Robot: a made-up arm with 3 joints. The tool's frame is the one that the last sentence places.
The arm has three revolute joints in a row. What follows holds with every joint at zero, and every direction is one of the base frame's.
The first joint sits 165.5 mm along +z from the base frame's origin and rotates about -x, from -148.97 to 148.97 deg.
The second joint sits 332 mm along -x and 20.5 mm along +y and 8.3 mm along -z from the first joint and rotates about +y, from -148.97 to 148.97 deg.
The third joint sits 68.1 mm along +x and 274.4 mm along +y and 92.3 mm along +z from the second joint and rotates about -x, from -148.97 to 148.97 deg.
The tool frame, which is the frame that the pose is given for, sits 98.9 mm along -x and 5 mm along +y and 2.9 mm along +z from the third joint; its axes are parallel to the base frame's.
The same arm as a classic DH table. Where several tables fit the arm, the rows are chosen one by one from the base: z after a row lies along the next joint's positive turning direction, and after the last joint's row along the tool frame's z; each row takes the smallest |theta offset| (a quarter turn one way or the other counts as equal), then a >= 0, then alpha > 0; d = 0 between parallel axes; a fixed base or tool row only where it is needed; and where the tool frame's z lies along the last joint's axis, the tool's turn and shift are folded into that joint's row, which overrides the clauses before.
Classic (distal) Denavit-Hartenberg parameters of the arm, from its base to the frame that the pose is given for. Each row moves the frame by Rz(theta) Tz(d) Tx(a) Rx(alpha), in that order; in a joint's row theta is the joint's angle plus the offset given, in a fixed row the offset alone. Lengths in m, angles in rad.
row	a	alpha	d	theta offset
base (fixed)	0	1.5708	0.1655	-1.5708
joint 1	0.0083	1.5708	0.332	-1.5708
joint 2	-0.0923	-1.5708	0.2949	0
joint 3	0.005	1.5708	0.0308	-1.5708
tool (fixed)	0	0	0.0029	-1.5708
Joint limits (rad, base to tool): -2.6..2.6 -2.6..2.6 -2.6..2.6

